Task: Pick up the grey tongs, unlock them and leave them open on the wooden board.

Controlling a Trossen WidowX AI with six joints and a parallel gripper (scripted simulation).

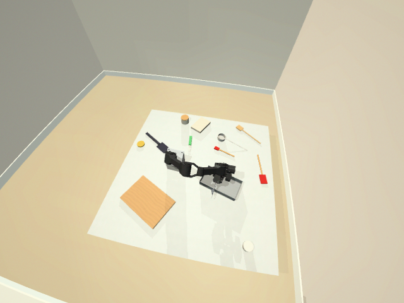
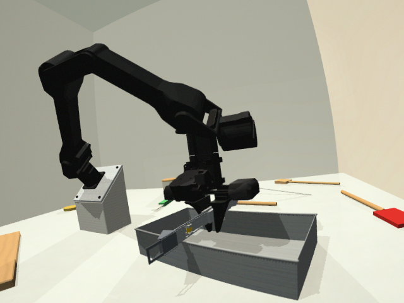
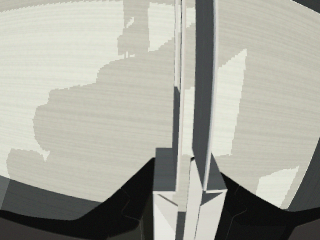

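Right now my gripper tip is 3 cm to the left of the roasting tin and 3 cm short of it. The rest, counted from my gripper tip: wooden board 48 cm behind, 30 cm to the right, 2 cm below; then green-handled tool 32 cm behind, 29 cm to the left, 2 cm below; then pale block 55 cm to the left, 29 cm behind, 2 cm below.
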